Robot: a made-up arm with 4 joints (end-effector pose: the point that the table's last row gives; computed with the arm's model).
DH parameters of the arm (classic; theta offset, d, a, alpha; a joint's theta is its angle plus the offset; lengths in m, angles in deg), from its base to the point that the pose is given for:
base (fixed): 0 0 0 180
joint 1: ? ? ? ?
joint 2: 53.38 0.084 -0.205 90
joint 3: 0 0.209 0.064 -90
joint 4: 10.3 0 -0.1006 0
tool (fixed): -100.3 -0.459 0 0
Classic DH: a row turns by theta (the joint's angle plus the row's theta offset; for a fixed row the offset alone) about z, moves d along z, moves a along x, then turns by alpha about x.
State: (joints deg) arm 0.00 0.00 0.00 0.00
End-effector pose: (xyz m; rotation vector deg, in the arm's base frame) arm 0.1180 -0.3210 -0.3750 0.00 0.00 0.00
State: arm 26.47 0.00 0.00 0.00
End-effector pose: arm -0.0374 -0.3399 -0.3750 0.00 0.00 -26.47
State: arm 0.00 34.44 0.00 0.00
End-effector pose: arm 0.2139 -0.1505 -0.3750 0.00 0.00 34.44
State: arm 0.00 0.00 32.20 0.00
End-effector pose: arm 0.1180 -0.0710 -0.3230 32.20 0.00 0.00
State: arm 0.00 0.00 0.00 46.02
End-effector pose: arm 0.1837 -0.2778 -0.3750 0.00 0.00 46.02
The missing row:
joint 1: -36.62 0 -0.1358 180
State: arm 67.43 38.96 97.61 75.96
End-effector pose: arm 0.2709 0.1351 0.2017 61.17 -78.90 35.18
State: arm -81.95 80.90 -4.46 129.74
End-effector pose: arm -0.1670 0.0570 -0.3846 4.53 1.35 -67.37
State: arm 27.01 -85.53 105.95 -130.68
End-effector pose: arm 0.0084 -0.2140 0.3206 -118.98 -18.99 77.39
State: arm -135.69 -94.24 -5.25 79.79
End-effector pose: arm 0.4878 0.0495 -0.3789 -6.02 2.09 121.14
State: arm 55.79 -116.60 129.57 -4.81
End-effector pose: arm -0.3222 -0.1547 0.3485 17.50 -160.83 -76.16
